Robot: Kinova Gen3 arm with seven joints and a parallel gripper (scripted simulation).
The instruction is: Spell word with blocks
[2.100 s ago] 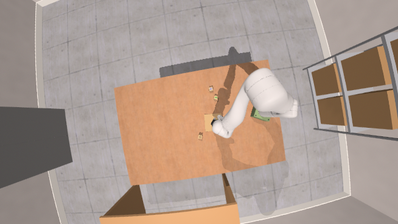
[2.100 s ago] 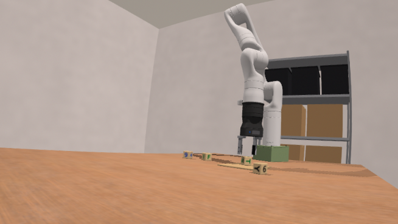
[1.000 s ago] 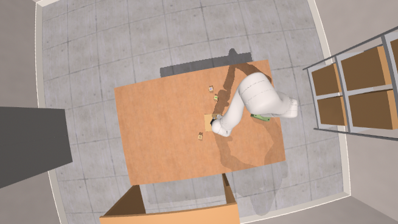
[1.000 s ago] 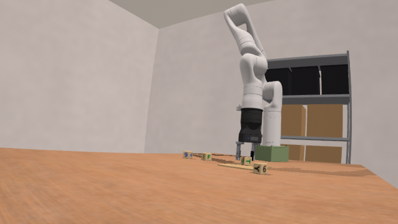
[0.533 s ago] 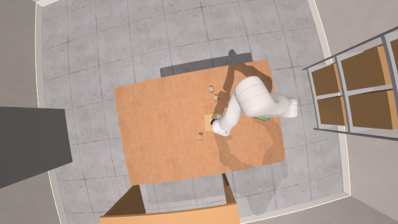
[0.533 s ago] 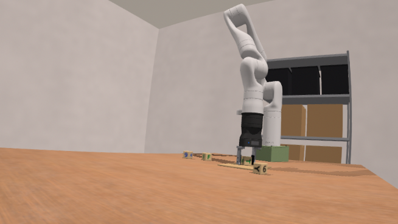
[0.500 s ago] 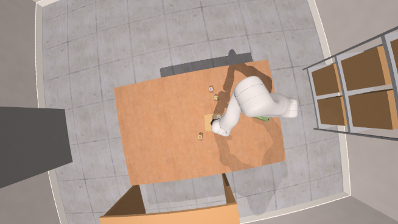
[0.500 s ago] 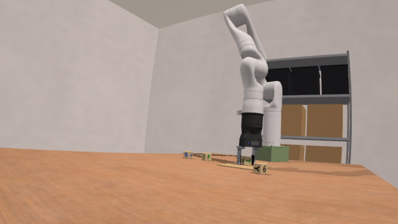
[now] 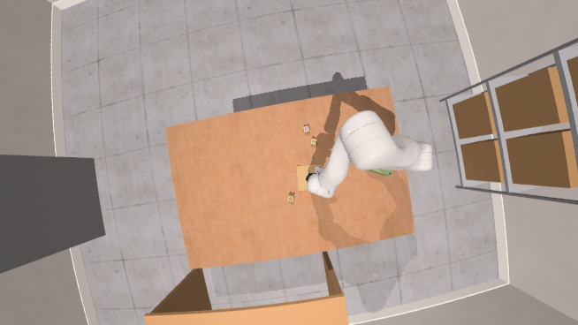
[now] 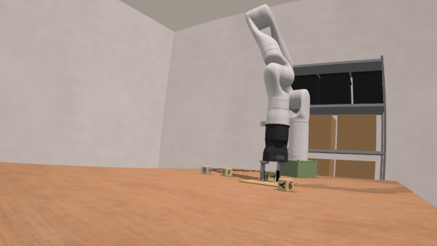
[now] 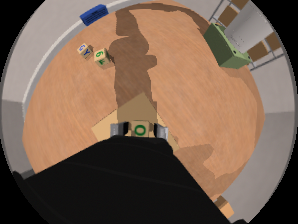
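The wooden block is right at my hand. The rest, counted from my hand: green-lettered block: 3 cm behind, 18 cm to the right, 1 cm below; tan mat: 3 cm ahead, 1 cm to the left, 2 cm below; blue-lettered block: 1 cm behind, 26 cm to the right, 1 cm below.
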